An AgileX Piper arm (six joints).
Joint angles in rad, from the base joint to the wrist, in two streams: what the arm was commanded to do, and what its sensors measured. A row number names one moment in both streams.
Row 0, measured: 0.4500 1.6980 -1.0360 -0.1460 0.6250 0.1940
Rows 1 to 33, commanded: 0.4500 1.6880 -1.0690 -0.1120 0.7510 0.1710; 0.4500 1.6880 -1.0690 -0.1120 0.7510 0.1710; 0.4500 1.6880 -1.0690 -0.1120 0.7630 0.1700; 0.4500 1.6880 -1.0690 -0.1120 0.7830 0.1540; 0.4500 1.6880 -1.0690 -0.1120 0.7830 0.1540; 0.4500 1.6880 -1.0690 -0.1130 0.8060 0.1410; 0.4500 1.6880 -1.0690 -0.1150 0.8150 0.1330; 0.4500 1.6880 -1.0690 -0.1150 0.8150 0.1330; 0.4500 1.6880 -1.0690 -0.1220 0.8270 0.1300; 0.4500 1.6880 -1.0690 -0.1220 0.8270 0.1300; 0.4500 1.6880 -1.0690 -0.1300 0.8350 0.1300; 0.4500 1.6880 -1.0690 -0.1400 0.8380 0.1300; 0.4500 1.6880 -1.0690 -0.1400 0.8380 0.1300; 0.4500 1.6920 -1.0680 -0.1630 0.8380 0.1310; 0.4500 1.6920 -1.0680 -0.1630 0.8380 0.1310; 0.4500 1.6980 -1.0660 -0.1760 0.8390 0.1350; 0.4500 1.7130 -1.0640 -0.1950 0.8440 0.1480; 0.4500 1.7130 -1.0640 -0.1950 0.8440 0.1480; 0.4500 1.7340 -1.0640 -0.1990 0.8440 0.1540; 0.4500 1.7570 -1.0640 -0.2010 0.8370 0.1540; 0.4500 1.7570 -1.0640 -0.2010 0.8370 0.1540; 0.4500 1.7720 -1.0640 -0.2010 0.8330 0.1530; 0.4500 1.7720 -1.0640 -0.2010 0.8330 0.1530; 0.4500 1.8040 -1.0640 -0.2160 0.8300 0.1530; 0.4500 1.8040 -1.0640 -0.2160 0.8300 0.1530; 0.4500 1.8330 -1.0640 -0.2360 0.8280 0.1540; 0.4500 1.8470 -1.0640 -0.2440 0.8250 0.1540; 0.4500 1.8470 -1.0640 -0.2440 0.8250 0.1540; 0.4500 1.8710 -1.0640 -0.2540 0.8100 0.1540; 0.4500 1.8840 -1.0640 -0.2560 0.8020 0.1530; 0.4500 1.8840 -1.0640 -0.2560 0.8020 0.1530; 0.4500 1.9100 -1.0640 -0.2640 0.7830 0.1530; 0.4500 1.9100 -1.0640 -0.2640 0.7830 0.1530
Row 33, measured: 0.4500 1.8770 -1.0620 -0.2430 0.8110 0.1500
